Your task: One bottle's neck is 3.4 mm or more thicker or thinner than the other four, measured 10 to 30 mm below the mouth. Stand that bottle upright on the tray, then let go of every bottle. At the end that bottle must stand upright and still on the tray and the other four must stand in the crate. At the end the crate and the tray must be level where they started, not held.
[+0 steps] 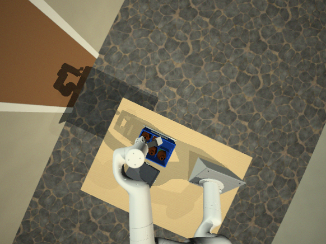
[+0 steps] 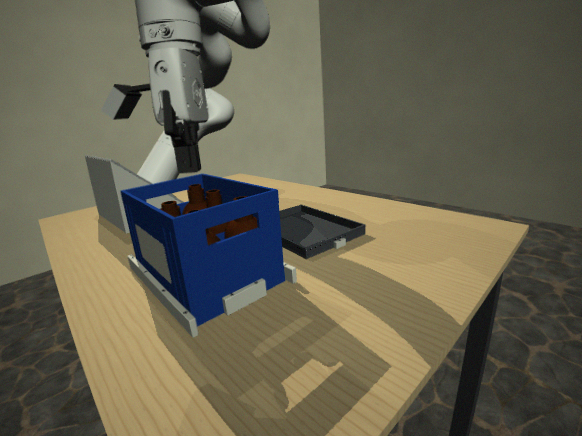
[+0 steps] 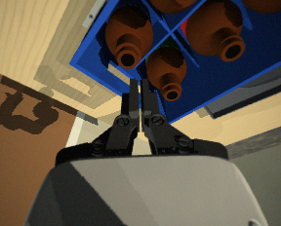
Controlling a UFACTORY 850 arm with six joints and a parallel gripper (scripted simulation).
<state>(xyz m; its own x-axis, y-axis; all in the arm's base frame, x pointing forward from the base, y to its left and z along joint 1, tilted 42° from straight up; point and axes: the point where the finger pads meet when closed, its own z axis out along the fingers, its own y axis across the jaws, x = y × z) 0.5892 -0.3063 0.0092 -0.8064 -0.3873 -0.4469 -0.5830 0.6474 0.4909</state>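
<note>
Right now the blue crate is 7 cm behind my hand, 5 cm to the left of it and 16 cm below it. Round my hand: brown bottle (15 cm behind, 10 cm to the left, 16 cm below); dark tray (4 cm behind, 33 cm to the left, 23 cm below).
</note>
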